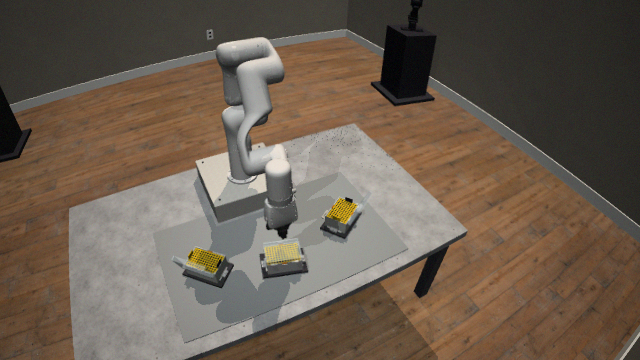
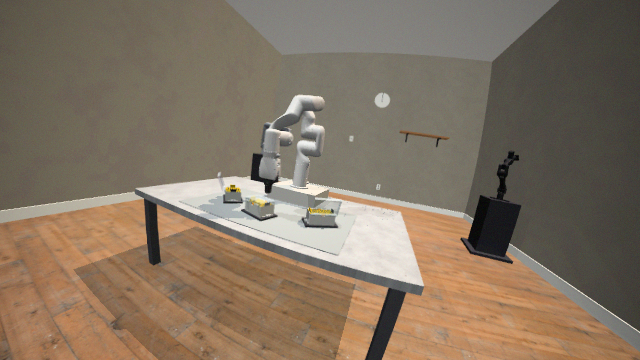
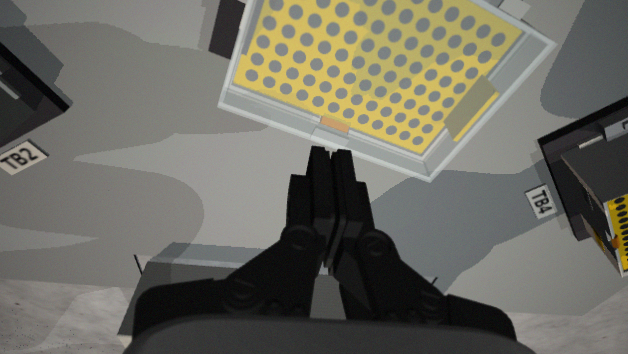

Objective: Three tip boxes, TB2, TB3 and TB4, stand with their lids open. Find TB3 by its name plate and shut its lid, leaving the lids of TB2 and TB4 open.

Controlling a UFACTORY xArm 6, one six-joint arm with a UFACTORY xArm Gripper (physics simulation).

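Places are measured from the arm's base along level axes (x left, y back, z up), in millimetres.
Where they show: gripper, fingertip midpoint: (image 1: 282,236) (image 2: 267,192) (image 3: 324,173); arm's base, origin of the base link: (image 1: 242,174) (image 2: 299,186).
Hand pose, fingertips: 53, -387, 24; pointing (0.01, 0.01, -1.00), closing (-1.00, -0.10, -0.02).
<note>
Each offset is from my fingertips to the top centre of the thing, as dx, dy, dz. "pt": to the spot under its first point. Level surfaces: height alone.
The middle tip box {-12, -24, -27} (image 1: 283,267) (image 2: 259,209) (image 3: 330,65) lies between TB2 and TB4; its own name plate does not show. Its clear lid {pt +24, -3, -27} (image 3: 275,120) lies over the yellow rack; whether it is fully down I cannot tell. TB2 {+252, +93, -39} (image 1: 341,220) (image 2: 321,219) (image 3: 25,107), with name plate {pt +213, +132, -103} (image 3: 22,156), has its lid {pt +315, +22, +38} (image 1: 365,201) standing open. TB4 {-269, +27, -39} (image 1: 205,265) (image 2: 232,197) (image 3: 600,165), with name plate (image 3: 541,201), has its lid {-316, -36, +49} (image 1: 178,261) (image 2: 221,180) open. My gripper (image 1: 283,235) (image 2: 268,190) (image 3: 324,173) is shut and empty, above and on the base side of the middle box's lid edge; contact is unclear.
The three boxes stand on a grey mat {dz -104} (image 1: 250,305) (image 2: 320,242) on the table {dz -108} (image 1: 110,300) (image 2: 380,250). The robot's pale base block (image 1: 215,185) (image 2: 320,192) stands behind the mat. Dark pedestals (image 1: 407,62) (image 2: 495,225) stand on the floor away from the table.
</note>
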